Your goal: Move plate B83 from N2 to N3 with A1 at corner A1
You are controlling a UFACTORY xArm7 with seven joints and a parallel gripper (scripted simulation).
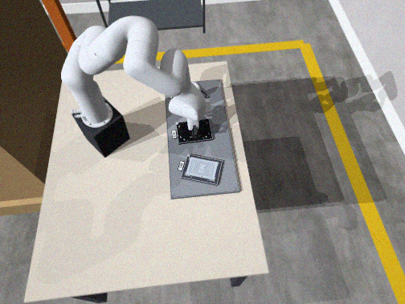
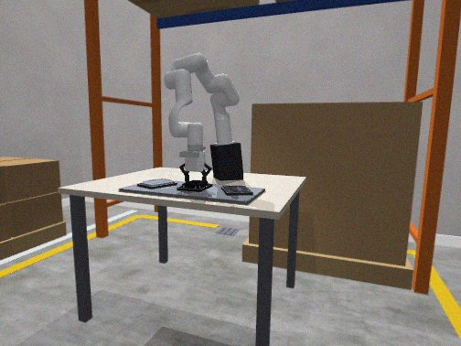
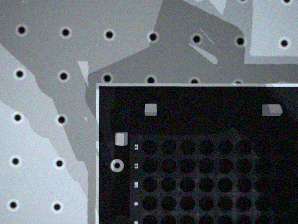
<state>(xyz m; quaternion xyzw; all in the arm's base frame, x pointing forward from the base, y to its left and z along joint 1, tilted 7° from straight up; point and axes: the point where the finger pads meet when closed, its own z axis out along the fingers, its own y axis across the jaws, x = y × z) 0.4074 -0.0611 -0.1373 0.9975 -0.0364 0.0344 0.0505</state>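
Right now my hand is 10 mm above the dark multi-well plate. Also, from my hand: light grey plate: 210 mm to the right, 10 mm below, 10 mm behind; then black nest: 30 mm below.
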